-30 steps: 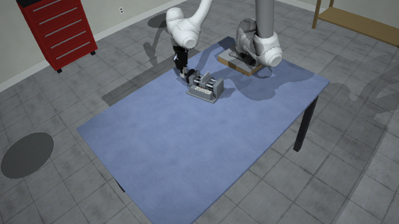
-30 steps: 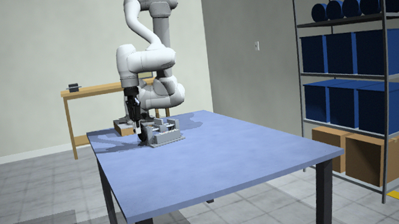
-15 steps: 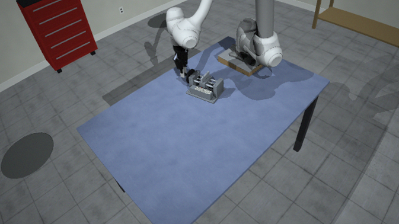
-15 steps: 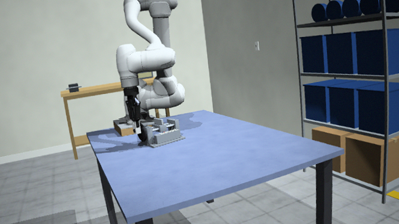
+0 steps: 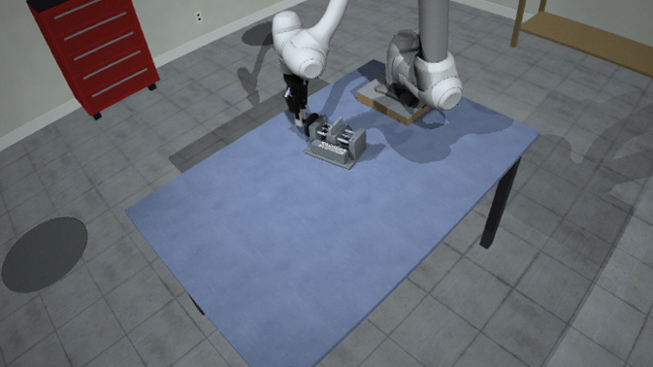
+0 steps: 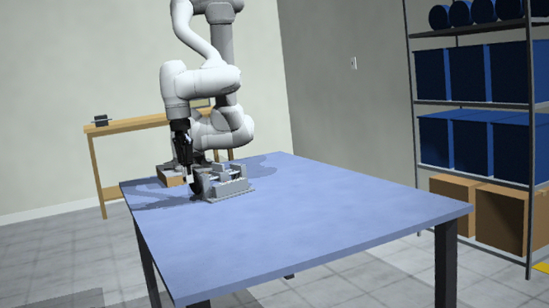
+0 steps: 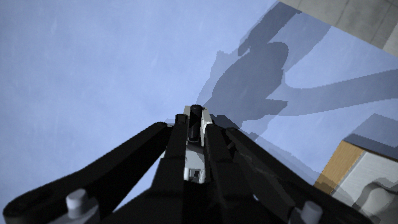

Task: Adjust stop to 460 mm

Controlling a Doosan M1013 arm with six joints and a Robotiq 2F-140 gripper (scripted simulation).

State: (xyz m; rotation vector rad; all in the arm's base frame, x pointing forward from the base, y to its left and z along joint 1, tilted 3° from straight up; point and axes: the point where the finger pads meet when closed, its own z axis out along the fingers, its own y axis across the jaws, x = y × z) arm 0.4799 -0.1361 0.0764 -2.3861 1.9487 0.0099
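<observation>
Right now the grey stop block is 40 mm behind my hand, 140 mm to the left of it and 30 mm below it. From my hand the other things lie so: black handwheel 10 mm behind, 20 mm to the left, 20 mm below.
</observation>
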